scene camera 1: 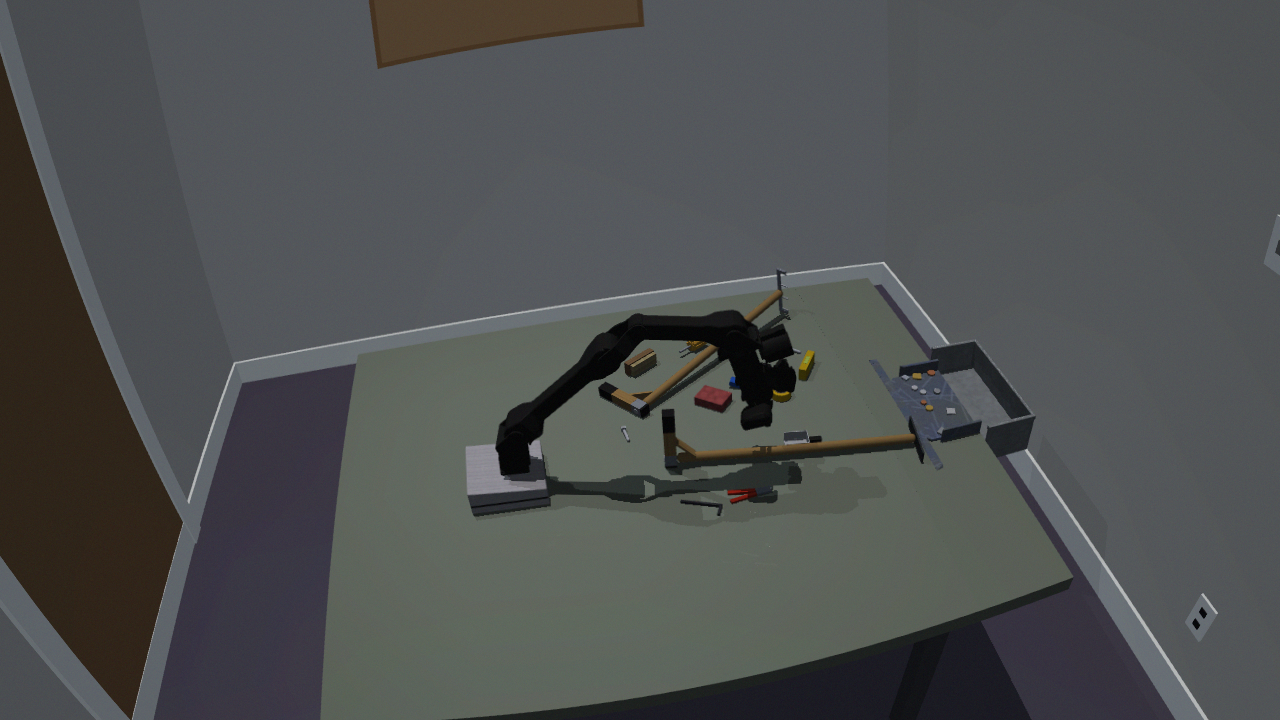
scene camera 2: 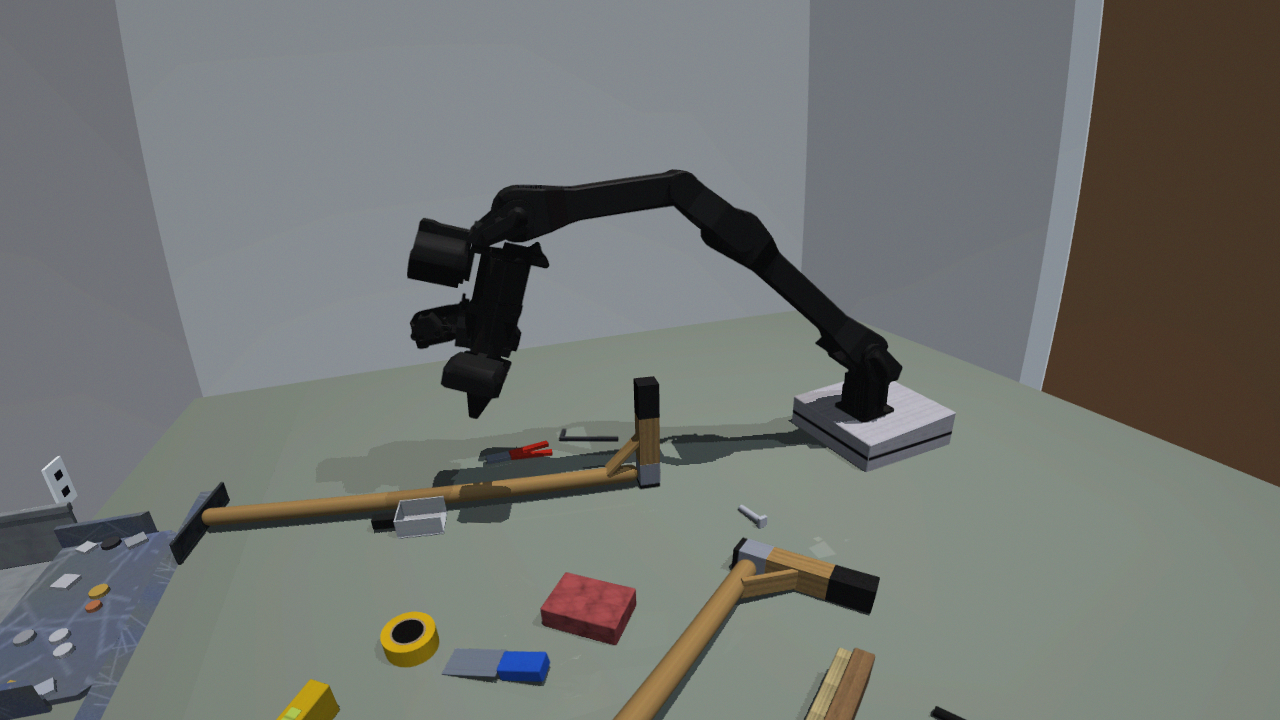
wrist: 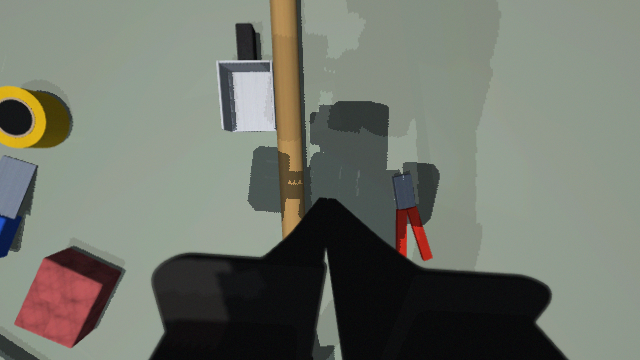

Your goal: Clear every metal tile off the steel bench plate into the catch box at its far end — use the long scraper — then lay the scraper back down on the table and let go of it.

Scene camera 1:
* gripper
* long scraper
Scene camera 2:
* gripper
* long scraper
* red block
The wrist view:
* gripper
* red block
